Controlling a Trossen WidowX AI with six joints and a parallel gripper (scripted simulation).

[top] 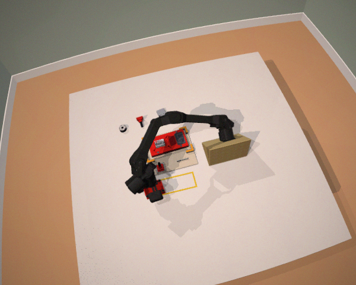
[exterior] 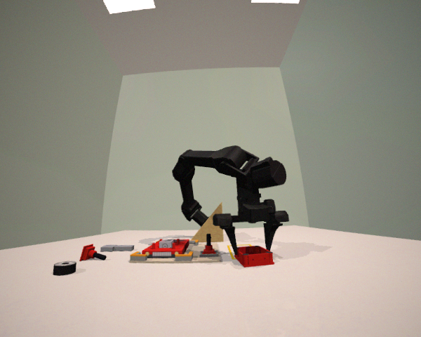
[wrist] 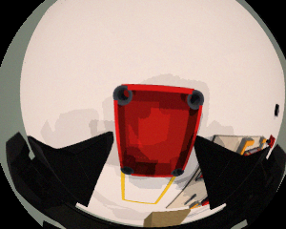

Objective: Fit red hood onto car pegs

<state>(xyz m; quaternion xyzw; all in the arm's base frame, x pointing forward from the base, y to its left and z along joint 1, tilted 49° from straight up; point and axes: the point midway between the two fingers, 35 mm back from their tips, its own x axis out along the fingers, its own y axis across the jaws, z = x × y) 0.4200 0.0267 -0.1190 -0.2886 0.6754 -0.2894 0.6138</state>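
Now: gripper tip 10 cm to the left of the black post, 6 cm past it and 2 cm below it. The rest, counted from my gripper tip: red hood (1 cm below); grey engine block (22 cm to the right, 10 cm behind, 1 cm above); black wheel (41 cm to the right, 7 cm ahead, 1 cm below).
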